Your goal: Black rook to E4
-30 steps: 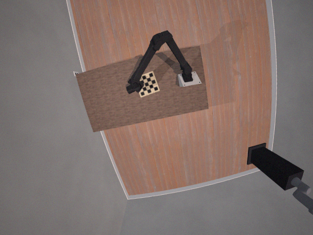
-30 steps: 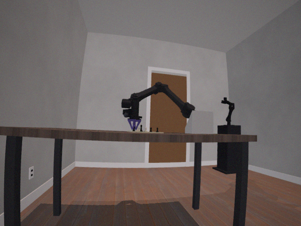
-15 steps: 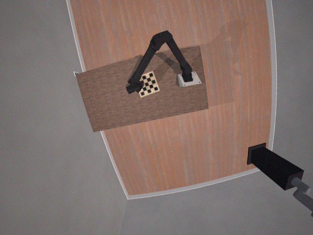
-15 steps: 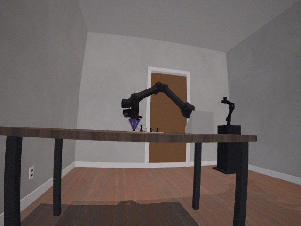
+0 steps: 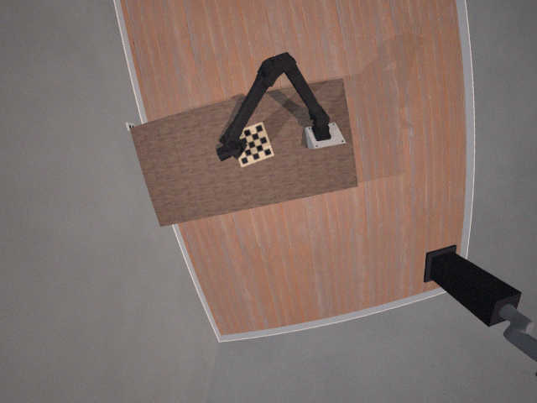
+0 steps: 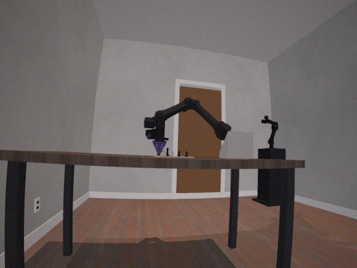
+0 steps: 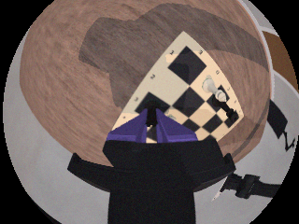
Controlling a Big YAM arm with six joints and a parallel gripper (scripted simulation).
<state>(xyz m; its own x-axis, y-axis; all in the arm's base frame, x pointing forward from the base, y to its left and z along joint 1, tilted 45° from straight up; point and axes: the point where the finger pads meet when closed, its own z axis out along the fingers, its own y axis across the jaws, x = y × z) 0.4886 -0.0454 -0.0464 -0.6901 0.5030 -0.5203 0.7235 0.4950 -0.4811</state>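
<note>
Right now my hand is 8 cm past the chessboard, 2 cm above it and 1 cm to the left of it. From my hand the other things lie so: black piece: right at my hand; then white piece: 8 cm to the right, 3 cm behind.
</note>
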